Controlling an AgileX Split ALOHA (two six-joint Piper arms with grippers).
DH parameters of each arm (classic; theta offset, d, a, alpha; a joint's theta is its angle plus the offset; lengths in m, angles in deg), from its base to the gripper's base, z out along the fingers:
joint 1: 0 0.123 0 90
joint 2: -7.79 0 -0.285 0
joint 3: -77.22 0 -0.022 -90
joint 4: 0 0.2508 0 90
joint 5: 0 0 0.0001 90
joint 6: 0 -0.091 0 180
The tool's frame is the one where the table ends.
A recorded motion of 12 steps. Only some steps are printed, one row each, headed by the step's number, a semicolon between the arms.
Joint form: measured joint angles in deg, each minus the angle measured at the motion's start. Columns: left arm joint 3, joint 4, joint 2, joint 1, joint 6, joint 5; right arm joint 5, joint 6, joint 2, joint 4, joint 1, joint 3.
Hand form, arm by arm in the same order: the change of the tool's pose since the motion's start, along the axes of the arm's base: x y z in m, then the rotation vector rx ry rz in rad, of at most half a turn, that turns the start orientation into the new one. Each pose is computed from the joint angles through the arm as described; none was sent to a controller.
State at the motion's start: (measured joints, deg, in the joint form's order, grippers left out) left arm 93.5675 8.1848 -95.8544 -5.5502 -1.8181 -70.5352; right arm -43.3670 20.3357 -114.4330 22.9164 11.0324 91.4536
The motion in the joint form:
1: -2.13 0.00 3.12 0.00 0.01 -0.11; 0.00 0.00 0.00 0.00 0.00 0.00
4: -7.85 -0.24 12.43 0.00 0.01 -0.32; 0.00 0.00 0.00 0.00 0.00 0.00
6: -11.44 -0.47 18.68 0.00 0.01 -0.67; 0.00 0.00 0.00 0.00 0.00 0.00
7: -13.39 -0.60 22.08 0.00 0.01 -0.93; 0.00 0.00 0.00 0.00 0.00 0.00
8: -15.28 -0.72 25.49 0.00 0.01 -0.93; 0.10 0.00 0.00 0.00 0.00 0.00
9: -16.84 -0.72 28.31 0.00 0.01 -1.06; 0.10 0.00 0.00 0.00 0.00 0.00
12: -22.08 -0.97 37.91 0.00 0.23 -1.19; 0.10 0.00 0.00 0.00 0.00 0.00
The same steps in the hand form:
1: -0.0145 0.0014 0.0081 -0.0016 -0.0153 0.0004; 0.0000 0.0000 0.0000 0.0000 0.0000 0.0000
4: -0.0583 0.0053 0.0305 -0.0115 -0.0737 0.0006; 0.0000 0.0000 0.0000 0.0000 0.0000 0.0000
6: -0.0888 0.0080 0.0425 -0.0195 -0.1135 0.0009; 0.0000 0.0000 0.0000 0.0000 0.0000 0.0000
7: -0.1056 0.0094 0.0475 -0.0238 -0.1339 0.0011; 0.0000 0.0000 0.0000 0.0000 0.0000 0.0000
8: -0.1222 0.0109 0.0521 -0.0285 -0.1601 0.0006; 0.0001 0.0000 0.0001 0.0001 -0.0016 -0.0006
9: -0.1360 0.0122 0.0551 -0.0304 -0.1798 0.0008; 0.0001 0.0000 0.0001 0.0001 -0.0016 -0.0006
12: -0.1823 0.0163 0.0608 -0.0439 -0.2531 0.0031; 0.0001 0.0000 0.0001 0.0001 -0.0016 -0.0006

